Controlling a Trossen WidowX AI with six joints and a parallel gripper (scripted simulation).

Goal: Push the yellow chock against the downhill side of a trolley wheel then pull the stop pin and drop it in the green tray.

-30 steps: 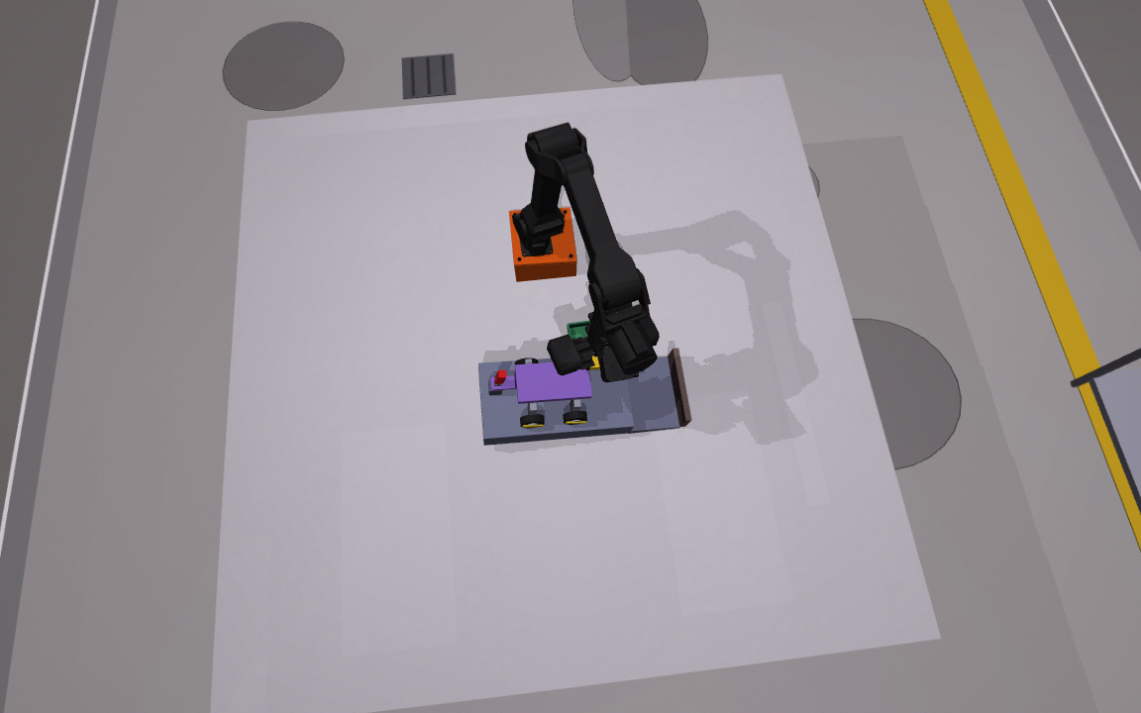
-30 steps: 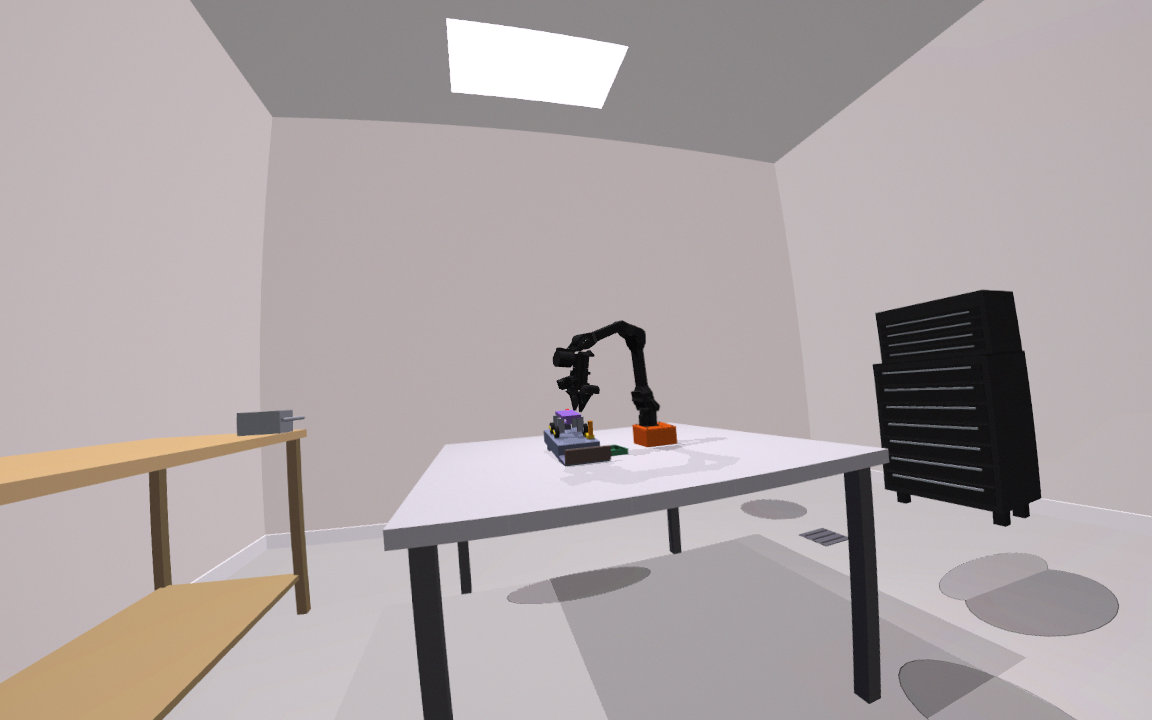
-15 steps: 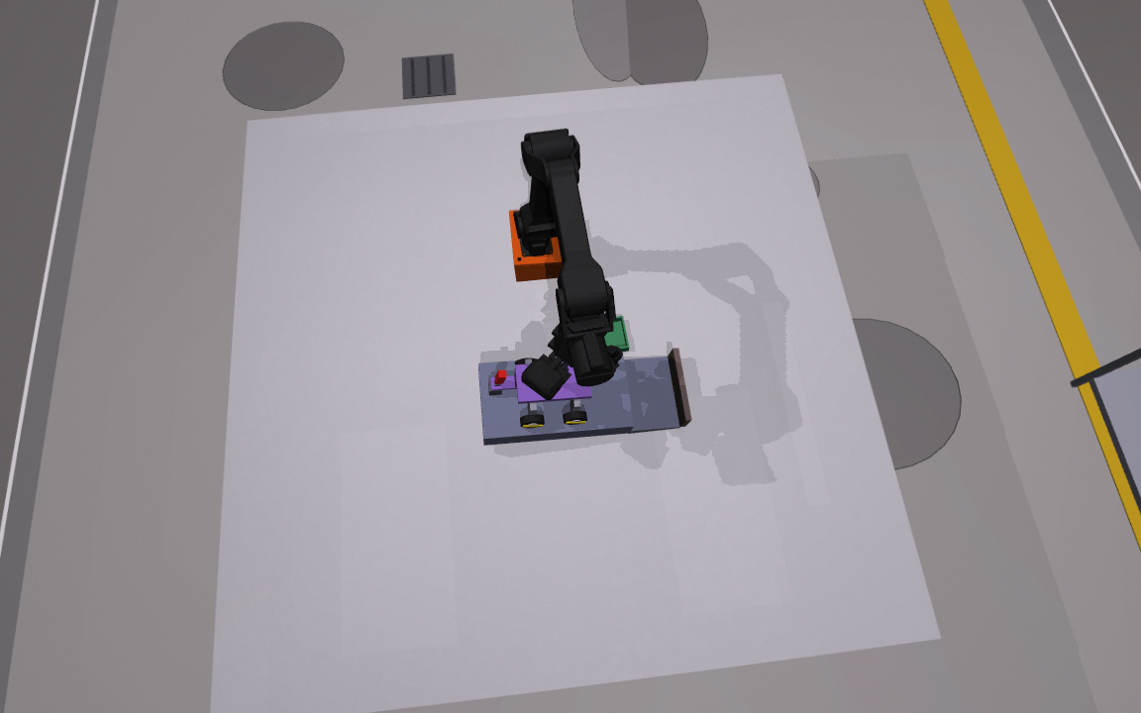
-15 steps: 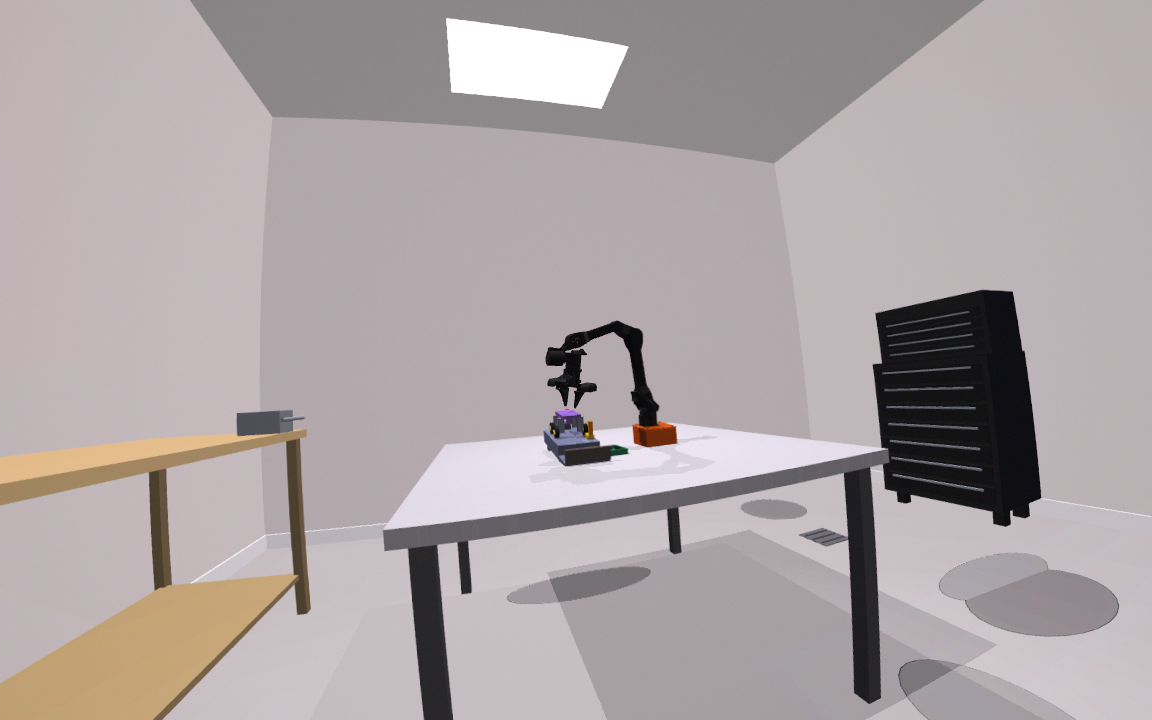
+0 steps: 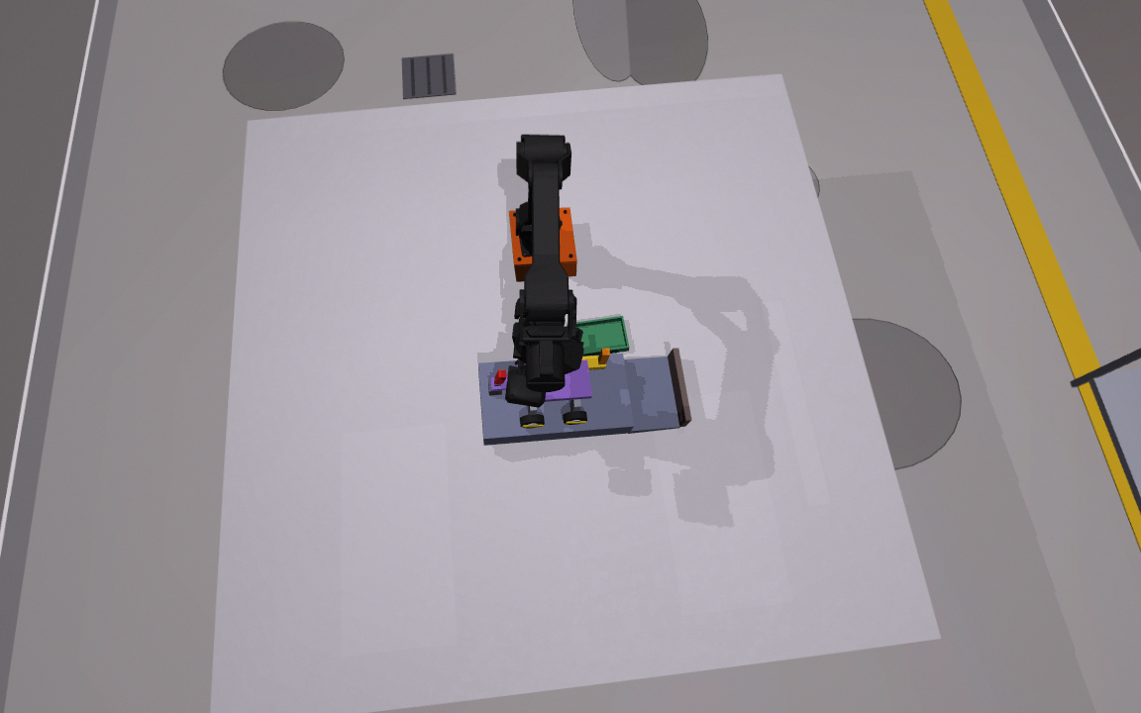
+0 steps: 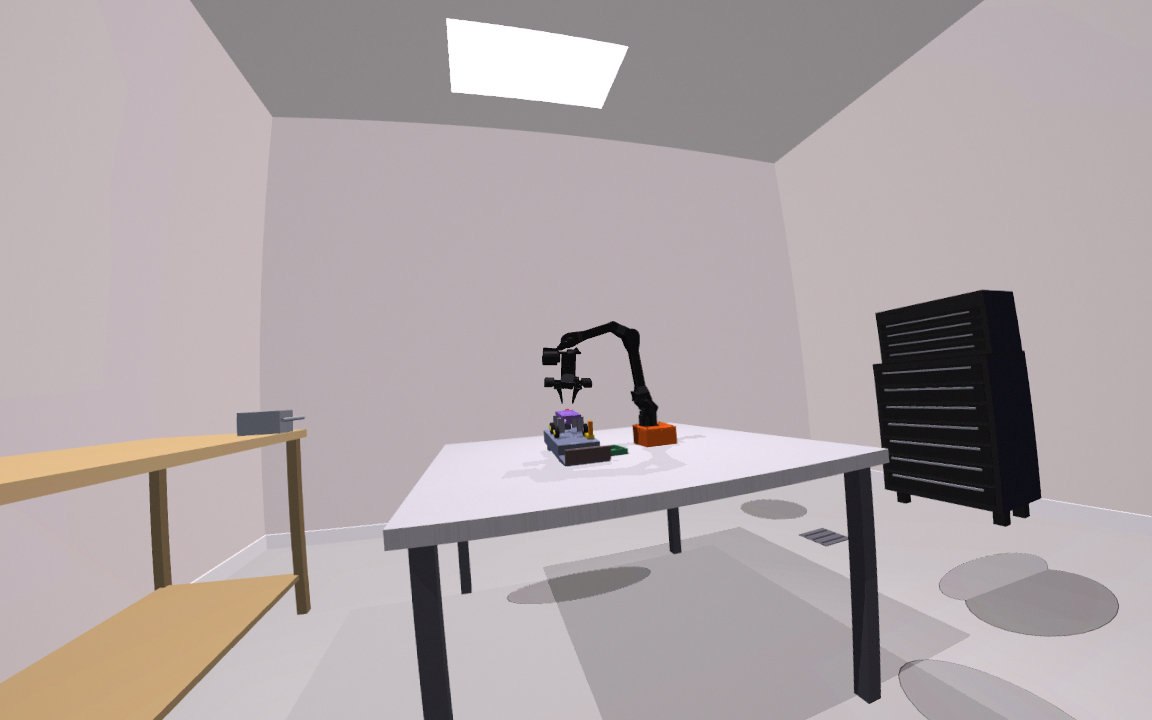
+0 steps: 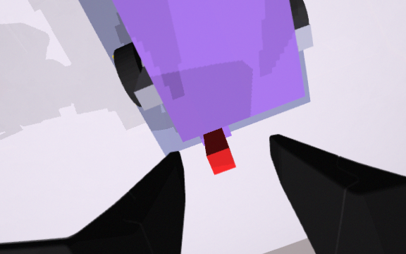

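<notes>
Now: gripper tip 60 mm above the red-headed stop pin, 40 mm to the left of it and 10 mm past it. The rest, counted from my gripper tip: grey ramp (140 mm below, 60 mm to the left, 20 mm ahead); then purple trolley (80 mm below, 50 mm to the left, 20 mm ahead); then yellow chock (140 mm to the left, 110 mm below, 40 mm behind).
</notes>
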